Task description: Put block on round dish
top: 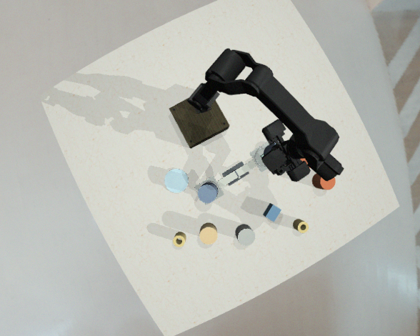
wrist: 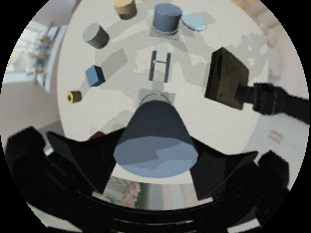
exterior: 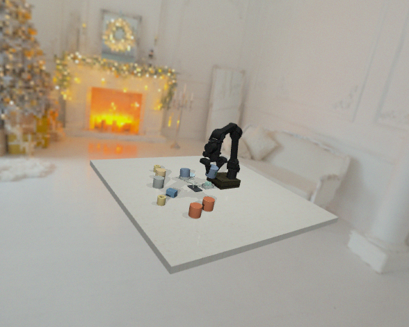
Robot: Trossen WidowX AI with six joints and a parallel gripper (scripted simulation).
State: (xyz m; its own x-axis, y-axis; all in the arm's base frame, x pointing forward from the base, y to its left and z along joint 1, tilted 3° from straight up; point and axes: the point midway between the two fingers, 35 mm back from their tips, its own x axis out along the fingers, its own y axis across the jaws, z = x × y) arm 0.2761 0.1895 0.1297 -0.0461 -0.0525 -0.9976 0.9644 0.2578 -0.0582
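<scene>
The pale green block is 80 mm below my gripper tip and 10 mm to the right of it. Round my gripper tip: small balance 130 mm to the right, 130 mm below, 40 mm ahead; grey cylinder 290 mm ahead, 190 mm to the right, 130 mm below; blue block 240 mm ahead, 150 mm below, 30 mm to the right.
</scene>
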